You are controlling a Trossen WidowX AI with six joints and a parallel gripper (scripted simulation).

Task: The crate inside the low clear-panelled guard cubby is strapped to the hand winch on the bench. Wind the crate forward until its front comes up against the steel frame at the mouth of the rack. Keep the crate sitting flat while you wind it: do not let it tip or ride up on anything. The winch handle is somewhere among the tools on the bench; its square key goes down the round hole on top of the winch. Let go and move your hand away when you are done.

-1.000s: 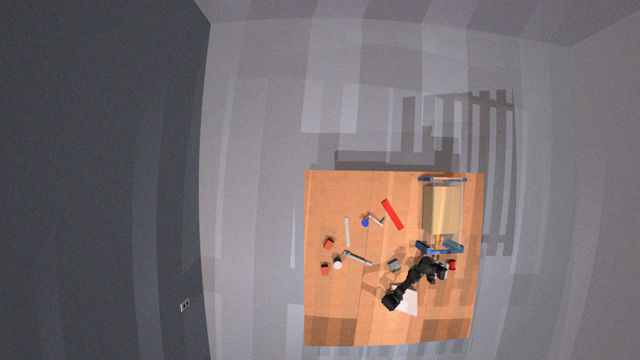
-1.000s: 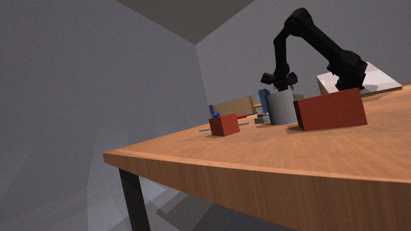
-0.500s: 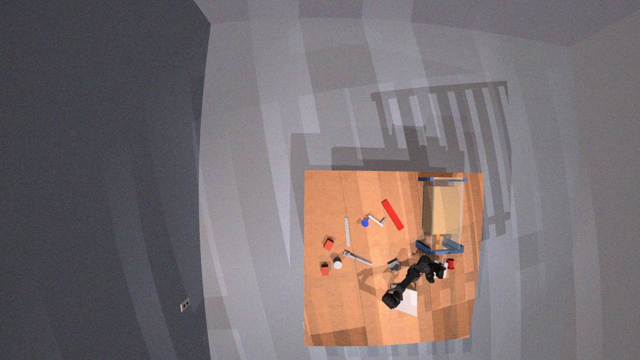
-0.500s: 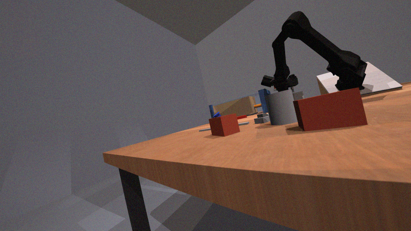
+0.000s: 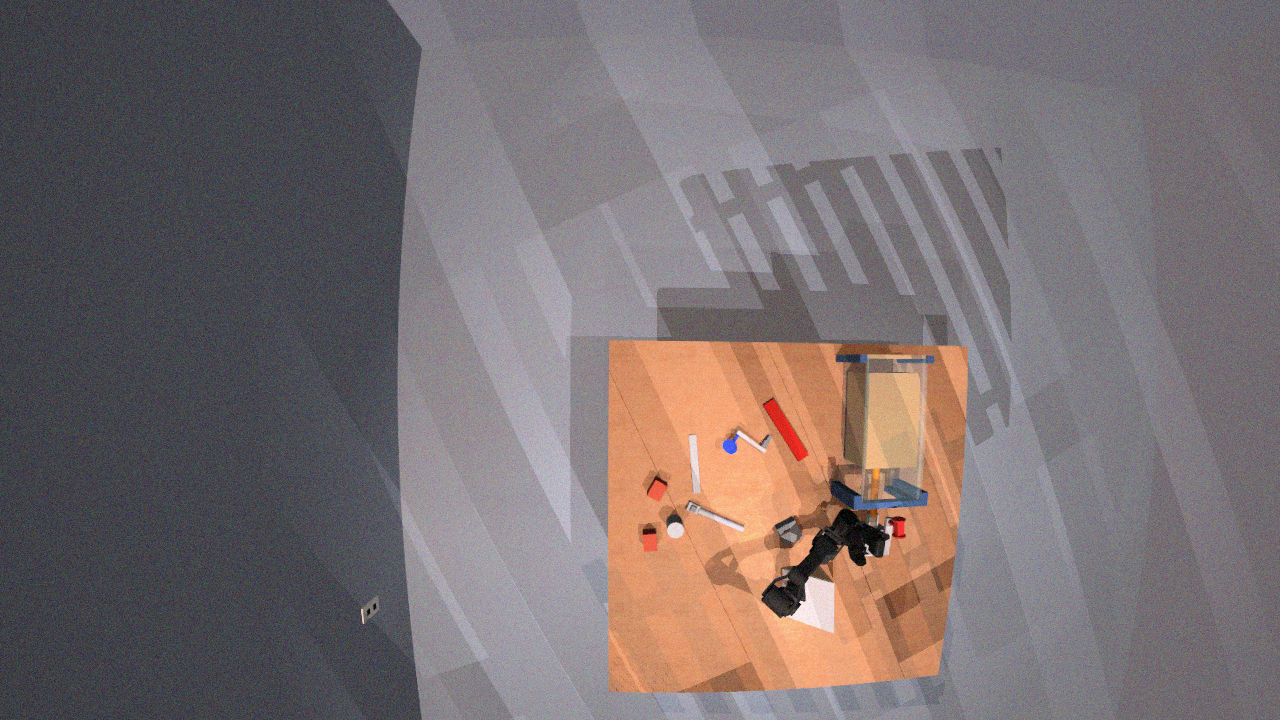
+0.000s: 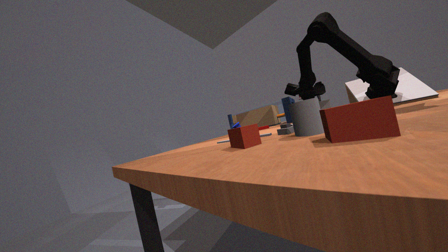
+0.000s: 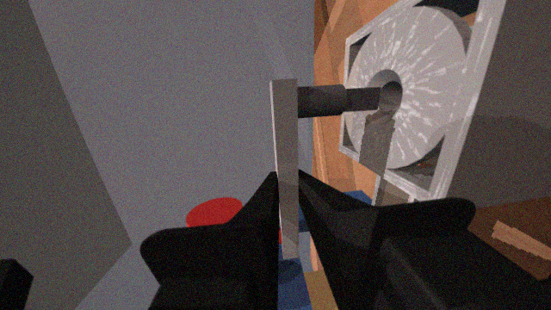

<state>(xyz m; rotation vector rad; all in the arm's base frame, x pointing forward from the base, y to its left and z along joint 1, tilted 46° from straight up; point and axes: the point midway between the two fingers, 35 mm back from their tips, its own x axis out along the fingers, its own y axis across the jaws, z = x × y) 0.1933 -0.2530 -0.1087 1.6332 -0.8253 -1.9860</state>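
Now: gripper tip 5 cm short of the red grip, 1 cm to the left of it and 4 cm below it. Round my gripper tip: grey winch: 6 cm behind, 1 cm to the left, 11 cm below; blue steel frame: 11 cm ahead, 1 cm to the right, 4 cm below; red-knobbed crank: 1 cm ahead, 1 cm above.
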